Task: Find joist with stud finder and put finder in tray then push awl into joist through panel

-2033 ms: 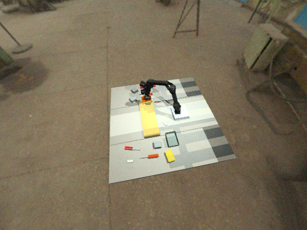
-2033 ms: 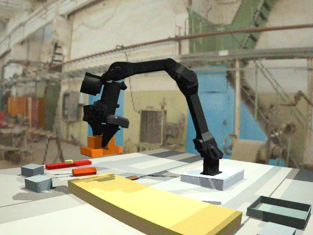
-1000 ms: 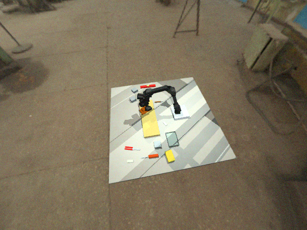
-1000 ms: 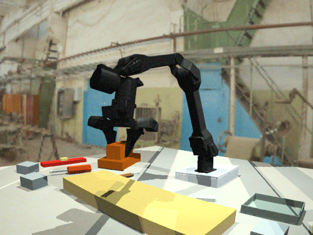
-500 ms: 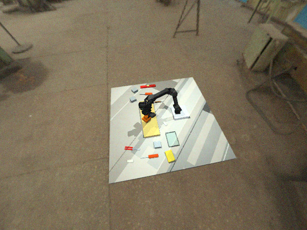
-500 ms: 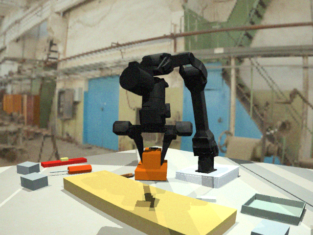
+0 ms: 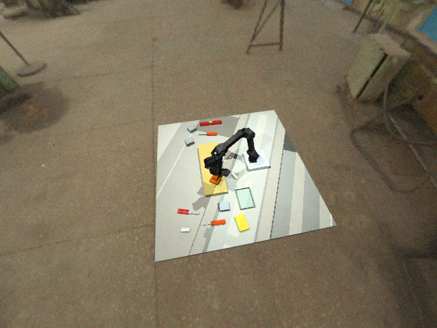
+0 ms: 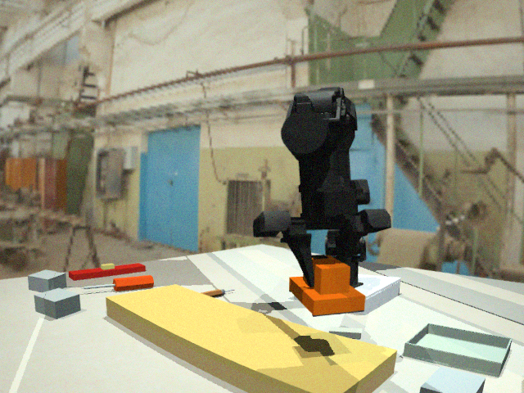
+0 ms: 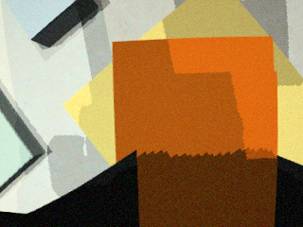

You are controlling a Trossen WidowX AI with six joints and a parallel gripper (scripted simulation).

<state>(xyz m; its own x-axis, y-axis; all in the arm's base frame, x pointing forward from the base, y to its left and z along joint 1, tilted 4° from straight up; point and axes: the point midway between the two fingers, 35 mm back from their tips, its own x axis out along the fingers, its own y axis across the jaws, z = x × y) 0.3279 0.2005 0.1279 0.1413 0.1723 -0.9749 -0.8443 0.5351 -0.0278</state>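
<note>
Now: gripper tip 1 cm past the orange stud finder, 2 cm to the left of it and 2 cm below it. Round my gripper tip: yellow block 16 cm behind, 32 cm to the left, 13 cm below; awl 14 cm behind, 42 cm to the right, 13 cm below; grey tray 21 cm behind, 14 cm to the left, 13 cm below.
</note>
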